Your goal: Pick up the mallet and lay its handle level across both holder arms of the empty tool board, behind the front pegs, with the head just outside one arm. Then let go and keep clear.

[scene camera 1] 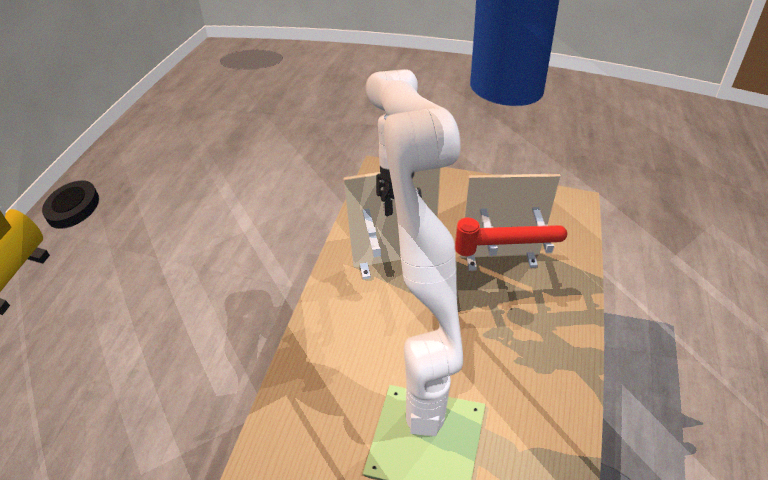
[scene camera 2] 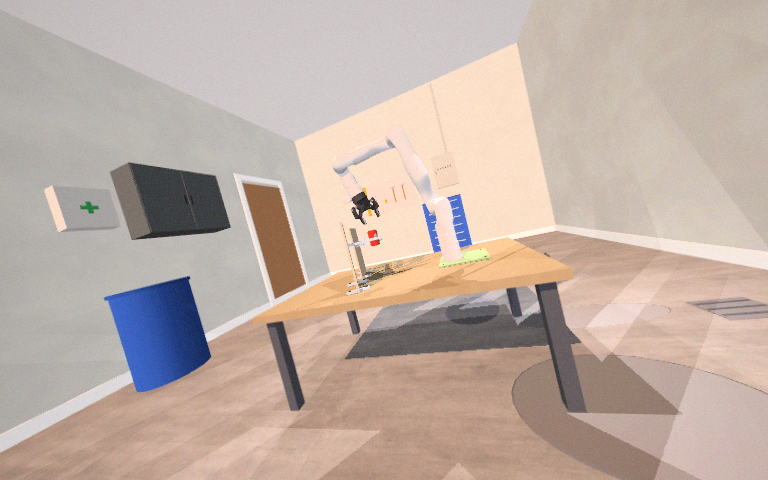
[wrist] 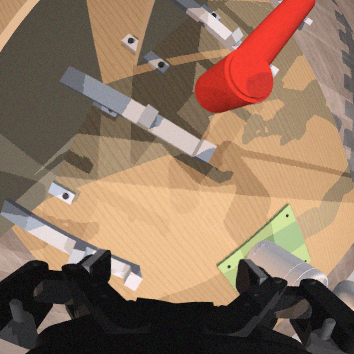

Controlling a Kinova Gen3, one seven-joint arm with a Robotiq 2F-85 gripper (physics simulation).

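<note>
The red mallet (scene camera 1: pixel 512 235) (scene camera 2: pixel 373 237) (wrist: pixel 272 42) rests with its handle across the two arms of the right-hand board (scene camera 1: pixel 512 192). Its head is at the left end, outside that board's left arm, towards the empty board (scene camera 1: pixel 356 198). The empty board's far-left holder arm (scene camera 1: pixel 370 232) (wrist: pixel 47 232) bears nothing; its other arm (wrist: pixel 175 135) is bare in the wrist view and hidden behind the robot in scene camera 1. My gripper (scene camera 2: pixel 370 217) (wrist: pixel 173 269) is wide open and empty. It hangs above the empty board's arms, apart from the mallet.
Both boards stand upright at the far end of the wooden table (scene camera 1: pixel 339 316) (scene camera 2: pixel 509 271). Small screwed feet (scene camera 1: pixel 365 271) (scene camera 1: pixel 532 260) (wrist: pixel 62 194) sit at their bases. The robot stands on a green plate (scene camera 1: pixel 419 458) (scene camera 2: pixel 481 255). A blue barrel (scene camera 1: pixel 512 50) (scene camera 2: pixel 161 339) is beyond the table.
</note>
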